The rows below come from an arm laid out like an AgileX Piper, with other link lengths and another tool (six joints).
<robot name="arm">
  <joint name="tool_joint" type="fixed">
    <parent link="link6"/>
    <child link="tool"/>
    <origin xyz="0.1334 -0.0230 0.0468" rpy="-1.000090 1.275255 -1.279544"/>
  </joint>
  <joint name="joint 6" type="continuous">
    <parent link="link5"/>
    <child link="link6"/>
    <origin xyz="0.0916 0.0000 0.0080"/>
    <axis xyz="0.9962 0 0.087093"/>
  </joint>
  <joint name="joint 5" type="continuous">
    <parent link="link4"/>
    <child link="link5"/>
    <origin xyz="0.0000 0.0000 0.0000"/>
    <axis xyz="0 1 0"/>
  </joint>
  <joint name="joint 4" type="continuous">
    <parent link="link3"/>
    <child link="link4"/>
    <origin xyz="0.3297 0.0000 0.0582"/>
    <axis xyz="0.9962 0 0.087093"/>
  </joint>
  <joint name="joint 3" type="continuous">
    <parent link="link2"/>
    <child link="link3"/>
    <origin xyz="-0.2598 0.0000 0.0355"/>
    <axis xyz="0 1 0"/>
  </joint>
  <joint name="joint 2" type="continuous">
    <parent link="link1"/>
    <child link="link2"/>
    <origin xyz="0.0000 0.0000 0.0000"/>
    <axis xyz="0 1 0"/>
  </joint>
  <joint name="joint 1" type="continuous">
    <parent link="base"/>
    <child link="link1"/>
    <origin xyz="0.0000 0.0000 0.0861"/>
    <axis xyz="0 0 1"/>
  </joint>
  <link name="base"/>
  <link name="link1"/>
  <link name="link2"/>
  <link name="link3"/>
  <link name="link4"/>
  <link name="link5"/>
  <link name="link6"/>
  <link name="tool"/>
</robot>
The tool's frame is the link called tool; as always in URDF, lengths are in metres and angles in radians. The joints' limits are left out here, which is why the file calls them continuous.
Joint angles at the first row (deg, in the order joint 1, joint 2, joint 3, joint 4, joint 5, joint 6):
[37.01 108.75 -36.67 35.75 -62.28 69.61]
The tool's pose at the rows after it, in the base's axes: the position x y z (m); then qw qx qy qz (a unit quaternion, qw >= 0):
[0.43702 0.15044 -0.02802 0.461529 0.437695 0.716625 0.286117]
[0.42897 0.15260 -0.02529 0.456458 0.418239 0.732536 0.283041]
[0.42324 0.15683 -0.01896 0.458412 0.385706 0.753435 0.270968]
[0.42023 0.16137 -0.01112 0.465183 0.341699 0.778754 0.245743]
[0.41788 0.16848 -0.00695 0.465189 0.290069 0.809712 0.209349]
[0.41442 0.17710 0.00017 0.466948 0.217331 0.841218 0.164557]
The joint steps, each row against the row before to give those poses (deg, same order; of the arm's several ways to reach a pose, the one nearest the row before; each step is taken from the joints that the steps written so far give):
[0.00 -2.47 2.12 -1.43 2.52 -1.20]
[0.00 -2.63 2.29 -2.00 1.72 -0.97]
[0.00 -2.98 1.72 -1.95 2.64 -3.38]
[-0.17 -3.15 0.98 -1.44 4.06 -6.02]
[0.00 -2.93 0.05 -0.34 6.25 -7.85]
[0.00 -3.60 0.00 0.06 7.50 -10.60]

